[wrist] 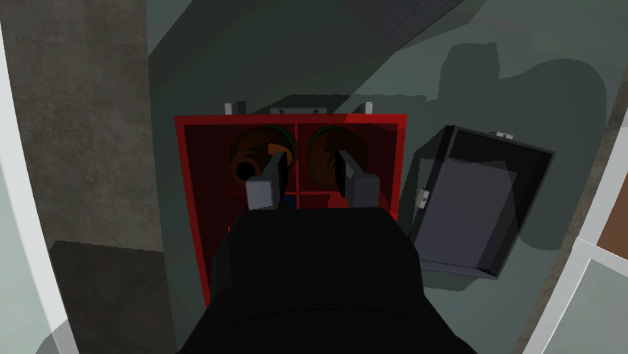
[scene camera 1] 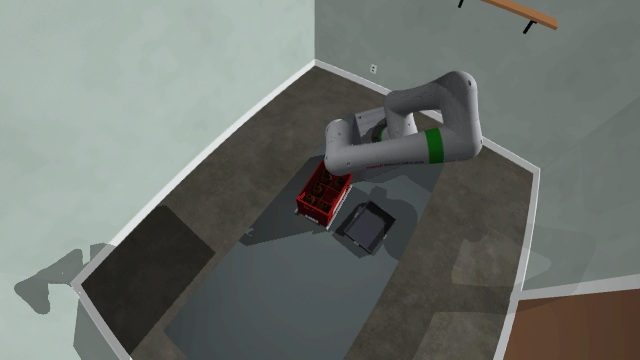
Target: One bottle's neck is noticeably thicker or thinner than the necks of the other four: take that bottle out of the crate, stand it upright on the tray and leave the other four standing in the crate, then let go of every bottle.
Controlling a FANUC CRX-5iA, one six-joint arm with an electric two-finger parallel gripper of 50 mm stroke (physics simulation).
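Frame: origin at the arm's base, x up, y back, z right, level; metres.
Seen in the pictures: gripper, fingertip midpoint: (wrist: 311,165); arm's base, origin of the base link: (scene camera 1: 383,137).
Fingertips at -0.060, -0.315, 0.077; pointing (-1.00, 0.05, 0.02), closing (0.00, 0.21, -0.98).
Observation:
Pixels of each thing's top centre, then the offset from my fingertips to it, as dx, dy, dz. "*": a spot on its surface instead.
- red crate, middle of its top: (wrist: 294,265) (scene camera 1: 325,186) -0.021, -0.101, -0.004
- left bottle, middle of its top: (wrist: 245,171) (scene camera 1: 326,171) -0.033, -0.023, +0.054
- right bottle, middle of its top: (wrist: 346,172) (scene camera 1: 340,178) -0.033, -0.007, -0.034
- dark tray, surface spot: (wrist: 465,215) (scene camera 1: 367,228) * -0.191, -0.075, -0.298
The red crate (scene camera 1: 314,210) (wrist: 240,119) holds several upright brown bottles, among them bottles (scene camera 1: 317,189) (scene camera 1: 310,199) (scene camera 1: 325,205) in the scene view. In the wrist view, a left bottle (wrist: 257,140) shows its round dark mouth outside the left finger. A right bottle (wrist: 354,145) stands in the neighbouring compartment; the right finger partly covers it. My gripper (wrist: 311,165) is open and empty above the crate, its fingers over the divider and the right bottle's near side. The arm hides it in the scene view. The dark tray (scene camera 1: 367,232) (wrist: 465,215) has no bottle on it.
The tray stands to the right of the crate, turned at an angle, with raised walls. Small light brackets (wrist: 368,107) (wrist: 422,199) stand around crate and tray. The gripper body hides the near part of the crate in the wrist view. Shadows darken the crate's inside.

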